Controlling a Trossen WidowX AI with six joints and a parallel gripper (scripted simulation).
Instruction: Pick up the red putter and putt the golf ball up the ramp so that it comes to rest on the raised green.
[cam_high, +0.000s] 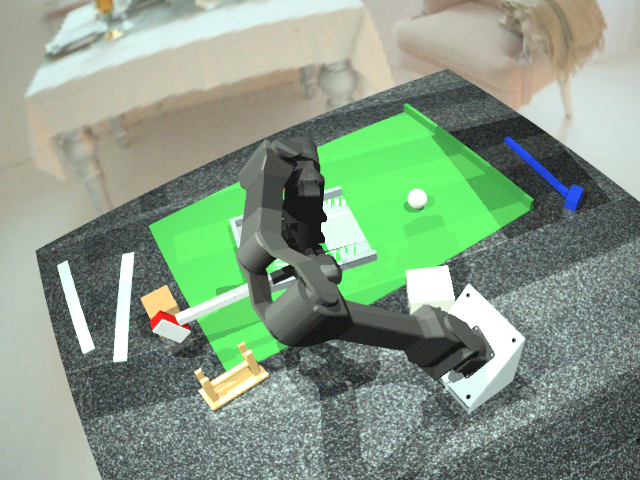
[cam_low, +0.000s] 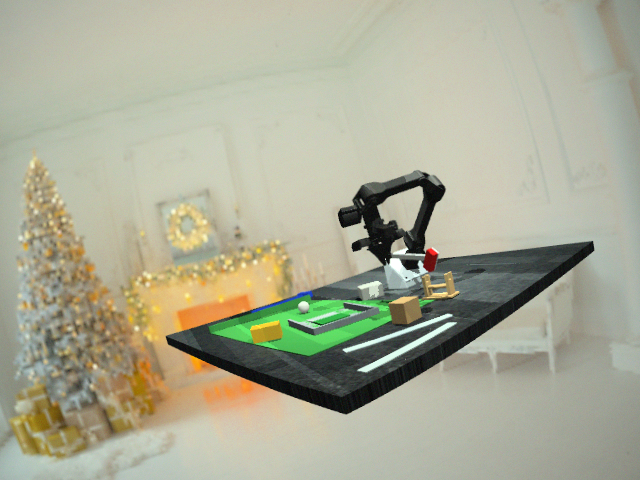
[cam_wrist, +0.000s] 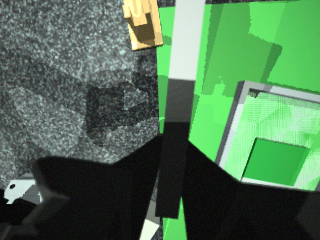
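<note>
The white cube is 22 cm to the right of my gripper tip, 11 cm below it and 5 cm behind it. The rest, counted from my gripper tip: red putter: 12 cm to the left, 2 cm above, 1 cm behind; then tan cube: 25 cm to the left, 14 cm ahead, 10 cm below; then wooden putter stand: 17 cm to the left, 9 cm below, 6 cm behind.
</note>
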